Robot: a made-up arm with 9 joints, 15 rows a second.
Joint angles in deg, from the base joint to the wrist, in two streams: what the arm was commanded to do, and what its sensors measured. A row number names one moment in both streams.
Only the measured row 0 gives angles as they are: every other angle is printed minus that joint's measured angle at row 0.
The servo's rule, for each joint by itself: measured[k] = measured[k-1] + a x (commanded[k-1-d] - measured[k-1]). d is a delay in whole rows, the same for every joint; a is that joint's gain. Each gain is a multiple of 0.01, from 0.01 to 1. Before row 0 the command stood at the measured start. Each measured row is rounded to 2 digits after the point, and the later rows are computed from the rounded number. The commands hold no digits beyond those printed.
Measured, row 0:
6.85, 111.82, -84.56, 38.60, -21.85, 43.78, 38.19, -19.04, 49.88
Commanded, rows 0 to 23:
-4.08, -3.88, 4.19, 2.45, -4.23, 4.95, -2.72, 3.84, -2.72
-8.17, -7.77, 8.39, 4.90, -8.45, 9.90, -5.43, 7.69, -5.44
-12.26, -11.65, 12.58, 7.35, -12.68, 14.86, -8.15, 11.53, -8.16
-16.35, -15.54, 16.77, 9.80, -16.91, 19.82, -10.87, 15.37, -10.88
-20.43, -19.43, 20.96, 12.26, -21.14, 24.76, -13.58, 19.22, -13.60
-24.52, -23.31, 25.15, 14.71, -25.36, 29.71, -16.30, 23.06, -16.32
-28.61, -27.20, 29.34, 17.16, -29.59, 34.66, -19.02, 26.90, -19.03
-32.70, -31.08, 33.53, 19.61, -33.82, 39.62, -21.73, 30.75, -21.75
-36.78, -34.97, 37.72, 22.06, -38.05, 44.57, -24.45, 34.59, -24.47
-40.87, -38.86, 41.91, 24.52, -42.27, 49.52, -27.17, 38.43, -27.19
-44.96, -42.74, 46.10, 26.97, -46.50, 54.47, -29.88, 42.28, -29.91
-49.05, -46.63, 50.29, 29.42, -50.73, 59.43, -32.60, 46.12, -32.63
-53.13, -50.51, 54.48, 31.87, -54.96, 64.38, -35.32, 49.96, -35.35
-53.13, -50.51, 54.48, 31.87, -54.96, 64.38, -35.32, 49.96, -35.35
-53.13, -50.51, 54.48, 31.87, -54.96, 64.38, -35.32, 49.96, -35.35
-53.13, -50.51, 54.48, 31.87, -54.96, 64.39, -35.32, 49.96, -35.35
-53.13, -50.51, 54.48, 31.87, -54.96, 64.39, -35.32, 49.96, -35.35
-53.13, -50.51, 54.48, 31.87, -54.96, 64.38, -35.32, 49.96, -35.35
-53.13, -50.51, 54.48, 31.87, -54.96, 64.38, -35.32, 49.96, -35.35
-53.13, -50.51, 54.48, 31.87, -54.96, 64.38, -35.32, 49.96, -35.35
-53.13, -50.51, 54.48, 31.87, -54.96, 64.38, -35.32, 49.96, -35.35
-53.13, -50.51, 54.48, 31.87, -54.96, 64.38, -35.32, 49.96, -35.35
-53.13, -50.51, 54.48, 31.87, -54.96, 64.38, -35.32, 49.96, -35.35
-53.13, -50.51, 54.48, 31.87, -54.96, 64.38, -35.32, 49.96, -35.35
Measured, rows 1 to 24:
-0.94, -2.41, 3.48, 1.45, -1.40, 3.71, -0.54, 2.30, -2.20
-2.60, -5.73, 7.56, 3.49, -3.73, 8.35, -1.52, 5.53, -4.82
-4.82, -9.40, 11.73, 5.77, -6.68, 13.23, -2.85, 9.13, -7.53
-7.47, -13.21, 15.91, 8.15, -10.06, 18.17, -4.45, 12.87, -10.24
-10.45, -17.07, 20.10, 10.57, -13.72, 23.11, -6.28, 16.68, -12.96
-13.69, -20.94, 24.29, 13.01, -17.56, 28.06, -8.28, 20.51, -15.68
-17.12, -24.82, 28.48, 15.46, -21.53, 33.01, -10.43, 24.34, -18.39
-20.70, -28.70, 32.67, 17.91, -25.59, 37.97, -12.69, 28.19, -21.11
-24.40, -32.59, 36.86, 20.36, -29.70, 42.92, -15.04, 32.03, -23.83
-28.19, -36.48, 41.05, 22.81, -33.85, 47.87, -17.47, 35.87, -26.55
-32.05, -40.36, 45.24, 25.26, -38.02, 52.82, -19.95, 39.72, -29.27
-35.96, -44.25, 49.43, 27.71, -42.21, 57.78, -22.48, 43.56, -31.99
-39.91, -48.13, 53.62, 30.16, -46.42, 62.73, -25.05, 47.40, -34.71
-42.95, -49.61, 54.33, 31.17, -49.24, 63.97, -27.10, 48.94, -35.23
-45.29, -50.17, 54.45, 31.58, -51.13, 64.28, -28.74, 49.55, -35.33
-47.09, -50.38, 54.47, 31.75, -52.39, 64.36, -30.06, 49.80, -35.35
-48.48, -50.46, 54.48, 31.82, -53.24, 64.38, -31.11, 49.90, -35.35
-49.55, -50.49, 54.48, 31.85, -53.81, 64.38, -31.95, 49.94, -35.35
-50.37, -50.50, 54.48, 31.86, -54.19, 64.38, -32.62, 49.95, -35.35
-51.00, -50.51, 54.48, 31.87, -54.44, 64.38, -33.16, 49.96, -35.35
-51.49, -50.51, 54.48, 31.87, -54.61, 64.38, -33.59, 49.96, -35.35
-51.87, -50.51, 54.48, 31.87, -54.73, 64.38, -33.94, 49.96, -35.35
-52.16, -50.51, 54.48, 31.87, -54.81, 64.38, -34.22, 49.96, -35.35
-52.38, -50.51, 54.48, 31.87, -54.86, 64.38, -34.44, 49.96, -35.35
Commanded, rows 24 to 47:
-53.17, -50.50, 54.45, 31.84, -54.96, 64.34, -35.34, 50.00, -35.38
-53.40, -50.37, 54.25, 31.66, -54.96, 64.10, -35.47, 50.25, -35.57
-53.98, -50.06, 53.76, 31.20, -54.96, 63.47, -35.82, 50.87, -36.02
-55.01, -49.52, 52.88, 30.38, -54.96, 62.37, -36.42, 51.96, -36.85
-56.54, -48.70, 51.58, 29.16, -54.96, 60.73, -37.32, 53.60, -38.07
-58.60, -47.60, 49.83, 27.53, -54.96, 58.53, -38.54, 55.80, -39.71
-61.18, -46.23, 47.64, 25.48, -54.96, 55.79, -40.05, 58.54, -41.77
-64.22, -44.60, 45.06, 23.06, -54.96, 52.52, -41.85, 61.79, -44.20
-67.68, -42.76, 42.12, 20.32, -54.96, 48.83, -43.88, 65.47, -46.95
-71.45, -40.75, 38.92, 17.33, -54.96, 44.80, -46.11, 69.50, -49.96
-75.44, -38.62, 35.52, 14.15, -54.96, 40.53, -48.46, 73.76, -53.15
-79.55, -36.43, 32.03, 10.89, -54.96, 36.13, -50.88, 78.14, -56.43
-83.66, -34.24, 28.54, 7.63, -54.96, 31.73, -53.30, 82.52, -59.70
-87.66, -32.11, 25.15, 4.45, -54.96, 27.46, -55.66, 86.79, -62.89
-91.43, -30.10, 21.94, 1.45, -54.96, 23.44, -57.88, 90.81, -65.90
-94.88, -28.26, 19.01, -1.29, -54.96, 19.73, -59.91, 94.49, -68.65
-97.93, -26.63, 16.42, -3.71, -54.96, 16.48, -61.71, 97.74, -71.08
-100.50, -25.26, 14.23, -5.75, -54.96, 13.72, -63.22, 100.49, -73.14
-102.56, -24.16, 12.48, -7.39, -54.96, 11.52, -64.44, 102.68, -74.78
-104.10, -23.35, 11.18, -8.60, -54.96, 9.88, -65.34, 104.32, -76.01
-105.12, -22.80, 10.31, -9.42, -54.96, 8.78, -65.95, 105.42, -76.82
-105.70, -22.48, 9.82, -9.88, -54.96, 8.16, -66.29, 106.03, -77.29
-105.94, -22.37, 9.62, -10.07, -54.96, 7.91, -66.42, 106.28, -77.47
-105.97, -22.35, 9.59, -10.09, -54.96, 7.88, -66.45, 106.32, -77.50
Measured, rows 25 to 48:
-52.56, -50.50, 54.46, 31.85, -54.89, 64.35, -34.62, 49.98, -35.37
-52.75, -50.42, 54.29, 31.74, -54.91, 64.16, -34.79, 50.14, -35.53
-53.03, -50.20, 53.85, 31.42, -54.93, 63.64, -35.00, 50.58, -35.93
-53.49, -49.78, 53.04, 30.81, -54.94, 62.69, -35.28, 51.41, -36.68
-54.19, -49.11, 51.83, 29.84, -54.95, 61.22, -35.69, 52.72, -37.81
-55.20, -48.17, 50.17, 28.48, -54.95, 59.20, -36.26, 54.57, -39.35
-56.58, -46.97, 48.07, 26.71, -54.95, 56.64, -37.02, 56.95, -41.31
-58.34, -45.50, 45.57, 24.56, -54.95, 53.55, -37.99, 59.85, -43.65
-60.49, -43.80, 42.71, 22.06, -54.95, 50.01, -39.17, 63.22, -46.32
-63.01, -41.91, 39.56, 19.27, -54.95, 46.10, -40.56, 66.99, -49.27
-65.87, -39.87, 36.21, 16.25, -54.95, 41.92, -42.14, 71.05, -52.41
-69.02, -37.74, 32.74, 13.09, -54.95, 37.58, -43.89, 75.30, -55.67
-72.39, -35.57, 29.25, 9.87, -54.95, 33.19, -45.77, 79.63, -58.93
-75.90, -33.42, 25.85, 6.67, -54.95, 28.89, -47.75, 83.93, -62.14
-79.47, -31.36, 22.60, 3.59, -54.95, 24.80, -49.78, 88.06, -65.19
-83.01, -29.44, 19.62, 0.71, -54.95, 21.00, -51.81, 91.92, -67.99
-86.44, -27.70, 16.96, -1.90, -54.95, 17.61, -53.79, 95.41, -70.49
-89.67, -26.19, 14.69, -4.17, -54.95, 14.69, -55.68, 98.46, -72.64
-92.63, -24.93, 12.86, -6.07, -54.95, 12.31, -57.43, 100.99, -74.37
-95.27, -23.95, 11.47, -7.56, -54.95, 10.49, -59.01, 102.99, -75.70
-97.54, -23.24, 10.51, -8.66, -54.95, 9.21, -60.40, 104.45, -76.61
-99.42, -22.77, 9.94, -9.38, -54.95, 8.42, -61.58, 105.40, -77.16
-100.92, -22.52, 9.67, -9.79, -54.95, 8.04, -62.55, 105.93, -77.41
-102.08, -22.41, 9.60, -9.97, -54.95, 7.92, -63.33, 106.16, -77.48

